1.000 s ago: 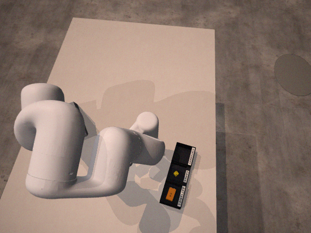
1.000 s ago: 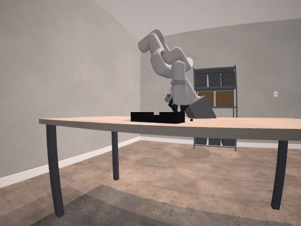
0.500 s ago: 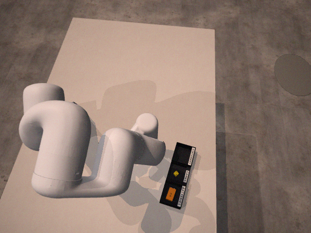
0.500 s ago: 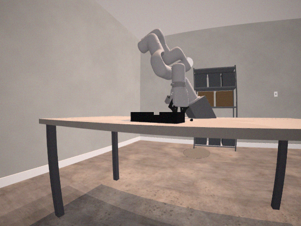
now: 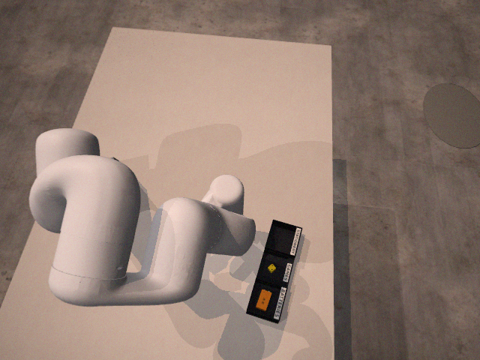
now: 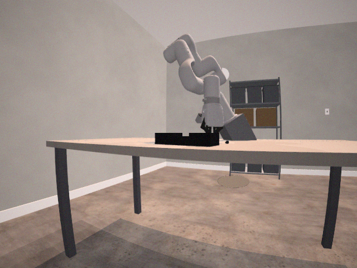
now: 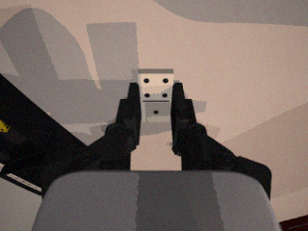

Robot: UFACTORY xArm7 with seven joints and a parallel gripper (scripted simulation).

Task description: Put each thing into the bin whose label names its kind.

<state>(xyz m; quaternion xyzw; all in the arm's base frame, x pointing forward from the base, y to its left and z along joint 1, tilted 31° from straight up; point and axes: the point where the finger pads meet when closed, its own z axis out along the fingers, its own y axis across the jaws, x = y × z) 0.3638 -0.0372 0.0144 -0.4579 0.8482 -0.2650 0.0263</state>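
Now: hand 12 cm short of the yellow die, 8 cm to the left of it and 1 cm above it. From my hand the other things lie so: black screw: 7 cm to the left, 2 cm below, 2 cm ahead; white domino: 2 cm below; black nut: 6 cm ahead, 2 cm below, 1 cm to the left.
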